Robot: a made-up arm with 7 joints.
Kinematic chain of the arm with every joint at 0, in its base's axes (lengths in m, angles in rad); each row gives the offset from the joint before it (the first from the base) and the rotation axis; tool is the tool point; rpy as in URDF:
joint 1: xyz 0 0 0.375 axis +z
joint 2: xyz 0 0 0 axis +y
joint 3: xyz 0 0 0.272 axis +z
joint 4: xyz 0.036 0 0 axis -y
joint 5: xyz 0.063 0 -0.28 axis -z
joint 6: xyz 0 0 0 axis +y
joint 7: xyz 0.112 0 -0.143 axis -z
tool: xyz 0 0 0 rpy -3.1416 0 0
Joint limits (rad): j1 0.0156..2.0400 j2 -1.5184..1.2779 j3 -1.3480..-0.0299 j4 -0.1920..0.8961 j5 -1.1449..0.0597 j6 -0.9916..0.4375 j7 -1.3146..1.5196
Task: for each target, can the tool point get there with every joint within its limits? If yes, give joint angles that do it. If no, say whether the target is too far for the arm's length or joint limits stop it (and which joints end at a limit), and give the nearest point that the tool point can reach.
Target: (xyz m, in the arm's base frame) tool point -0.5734 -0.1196 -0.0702
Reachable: no: joint limits stop it (at a limit: joint 1, joint 2, joint 3, joint 5) | nearest point -0.2144 0.0952 0.0678 | short by 0.441 m
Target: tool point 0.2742 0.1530 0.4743
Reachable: yes | joints 0.7128 -0.5831 -0.4153 0.3292 -0.6949 0.0456 0.0106
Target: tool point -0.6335 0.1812 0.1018
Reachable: no: joint limits stop it (at a limit: joint 1, joint 3, joint 4, joint 5) | nearest point -0.2949 0.2419 0.1621 | short by 0.349 m
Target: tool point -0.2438 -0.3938 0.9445
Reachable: no: joint limits stop it (at a limit: joint 4) | nearest point -0.1694 -0.2736 0.7707 | short by 0.224 m
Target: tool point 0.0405 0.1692 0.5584
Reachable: yes | joints 1.5956 -1.1465 -0.5618 -0.0697 -0.5348 -0.5940 -0.0110
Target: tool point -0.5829 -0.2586 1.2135
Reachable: no: too far | nearest point -0.2423 -0.1310 0.7996 | short by 0.551 m
